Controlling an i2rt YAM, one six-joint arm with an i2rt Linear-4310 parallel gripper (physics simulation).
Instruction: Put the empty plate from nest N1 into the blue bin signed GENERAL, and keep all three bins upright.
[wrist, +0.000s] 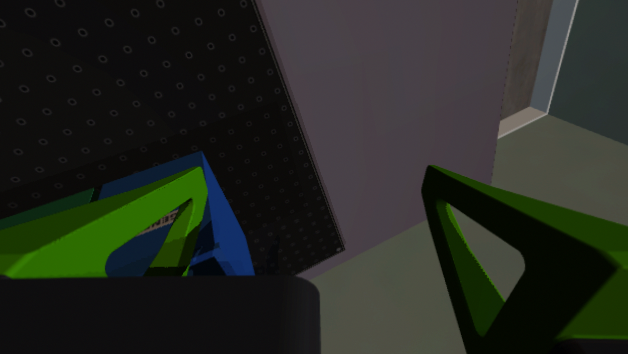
I see my gripper (314, 178) and a blue bin (221, 248).
